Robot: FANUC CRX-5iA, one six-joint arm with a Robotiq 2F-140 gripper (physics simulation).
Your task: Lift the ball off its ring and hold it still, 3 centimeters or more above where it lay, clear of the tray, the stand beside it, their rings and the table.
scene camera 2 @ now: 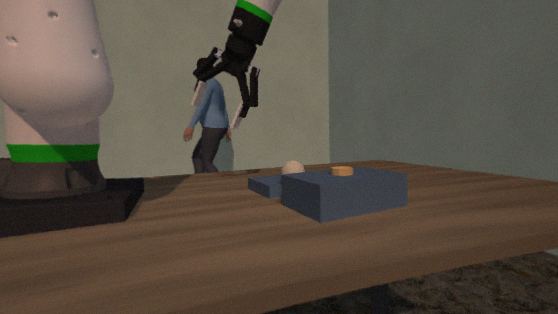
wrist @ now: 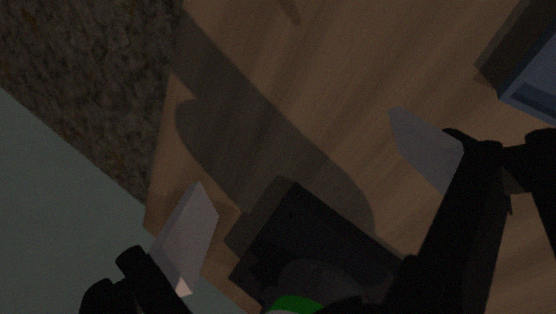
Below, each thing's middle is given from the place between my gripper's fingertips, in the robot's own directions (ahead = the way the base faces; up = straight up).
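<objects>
The blue stand (scene camera 2: 341, 192) is what I measure my hand from. My hand is 0.26 m short of the stand and 0.3 m to the left of it, and it is also 0.15 m above the stand.
</objects>
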